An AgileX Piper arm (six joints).
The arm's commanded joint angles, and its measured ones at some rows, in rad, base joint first. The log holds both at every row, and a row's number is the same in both.
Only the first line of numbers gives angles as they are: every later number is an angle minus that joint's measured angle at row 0.
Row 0, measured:
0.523, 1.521, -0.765, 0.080, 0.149, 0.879
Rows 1 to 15, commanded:
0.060, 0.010, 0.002, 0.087, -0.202, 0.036
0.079, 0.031, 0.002, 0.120, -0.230, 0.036
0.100, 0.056, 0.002, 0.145, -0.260, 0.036
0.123, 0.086, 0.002, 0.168, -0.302, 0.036
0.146, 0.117, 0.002, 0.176, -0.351, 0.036
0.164, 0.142, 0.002, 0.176, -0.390, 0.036
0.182, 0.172, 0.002, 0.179, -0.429, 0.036
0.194, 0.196, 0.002, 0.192, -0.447, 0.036
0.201, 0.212, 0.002, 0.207, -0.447, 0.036
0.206, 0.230, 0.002, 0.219, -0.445, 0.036
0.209, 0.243, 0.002, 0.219, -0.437, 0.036
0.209, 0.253, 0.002, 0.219, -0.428, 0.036
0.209, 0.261, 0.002, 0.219, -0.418, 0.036
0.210, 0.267, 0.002, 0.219, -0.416, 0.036
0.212, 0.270, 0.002, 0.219, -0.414, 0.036
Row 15, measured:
0.207, 0.251, 0.000, 0.213, -0.410, 0.038
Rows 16 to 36, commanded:
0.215, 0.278, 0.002, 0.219, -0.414, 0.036
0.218, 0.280, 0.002, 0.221, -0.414, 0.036
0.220, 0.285, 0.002, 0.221, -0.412, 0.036
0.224, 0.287, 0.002, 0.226, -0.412, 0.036
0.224, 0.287, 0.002, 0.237, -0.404, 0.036
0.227, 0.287, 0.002, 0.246, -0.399, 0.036
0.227, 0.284, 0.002, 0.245, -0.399, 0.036
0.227, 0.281, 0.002, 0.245, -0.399, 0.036
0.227, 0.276, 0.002, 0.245, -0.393, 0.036
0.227, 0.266, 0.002, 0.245, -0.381, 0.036
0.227, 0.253, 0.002, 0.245, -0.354, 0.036
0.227, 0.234, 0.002, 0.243, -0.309, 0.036
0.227, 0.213, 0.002, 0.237, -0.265, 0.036
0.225, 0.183, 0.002, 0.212, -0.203, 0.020
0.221, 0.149, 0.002, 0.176, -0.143, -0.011
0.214, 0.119, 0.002, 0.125, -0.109, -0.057
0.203, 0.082, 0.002, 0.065, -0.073, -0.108
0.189, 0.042, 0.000, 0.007, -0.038, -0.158
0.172, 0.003, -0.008, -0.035, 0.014, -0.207
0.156, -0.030, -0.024, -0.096, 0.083, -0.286
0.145, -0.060, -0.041, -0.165, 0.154, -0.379
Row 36, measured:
0.198, 0.061, -0.002, 0.056, -0.060, -0.115
